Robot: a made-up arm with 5 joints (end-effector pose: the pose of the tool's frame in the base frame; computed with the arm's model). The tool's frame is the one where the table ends. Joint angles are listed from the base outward.
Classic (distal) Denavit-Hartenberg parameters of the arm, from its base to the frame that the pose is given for. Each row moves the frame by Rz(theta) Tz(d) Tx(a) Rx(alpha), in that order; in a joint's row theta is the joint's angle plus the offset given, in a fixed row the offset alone. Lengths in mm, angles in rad.
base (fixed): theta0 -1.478, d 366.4, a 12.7, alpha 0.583
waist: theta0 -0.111, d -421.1, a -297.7, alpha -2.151
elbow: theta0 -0.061, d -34, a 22, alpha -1.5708
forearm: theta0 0, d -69, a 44, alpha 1.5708
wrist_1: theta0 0, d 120, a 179, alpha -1.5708
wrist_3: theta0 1.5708, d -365, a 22, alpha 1.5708
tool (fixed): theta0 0, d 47, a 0, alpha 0
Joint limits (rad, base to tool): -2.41..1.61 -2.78..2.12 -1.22..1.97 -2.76..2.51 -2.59..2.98
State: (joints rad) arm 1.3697 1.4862 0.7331 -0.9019 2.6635
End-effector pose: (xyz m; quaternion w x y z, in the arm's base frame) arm 0.3492 0.1630 0.0720 0.4175 -0.6843 -0.0563 0.5952
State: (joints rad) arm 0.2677 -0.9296 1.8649 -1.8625 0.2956
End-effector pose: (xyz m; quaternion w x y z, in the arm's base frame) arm 0.4417 0.4140 0.2554 0.6276 -0.4228 0.4383 0.4851
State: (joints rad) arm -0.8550 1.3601 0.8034 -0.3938 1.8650
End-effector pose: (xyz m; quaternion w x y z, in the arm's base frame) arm 0.1147 -0.1089 -0.0452 0.9693 -0.0366 -0.1469 -0.1936
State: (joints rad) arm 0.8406 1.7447 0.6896 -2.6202 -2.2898
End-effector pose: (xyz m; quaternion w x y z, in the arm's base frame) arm 0.1455 0.5321 -0.0863 0.0587 -0.9831 -0.1713 -0.0269
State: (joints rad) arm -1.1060 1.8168 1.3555 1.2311 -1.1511
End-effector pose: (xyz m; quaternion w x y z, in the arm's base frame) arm 0.2925 0.6323 0.1251 0.1803 -0.7626 -0.3487 -0.5142
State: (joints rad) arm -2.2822 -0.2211 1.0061 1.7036 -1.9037
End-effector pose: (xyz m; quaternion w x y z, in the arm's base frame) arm 0.2473 0.2574 0.1611 0.1347 -0.7954 -0.2369 0.5414
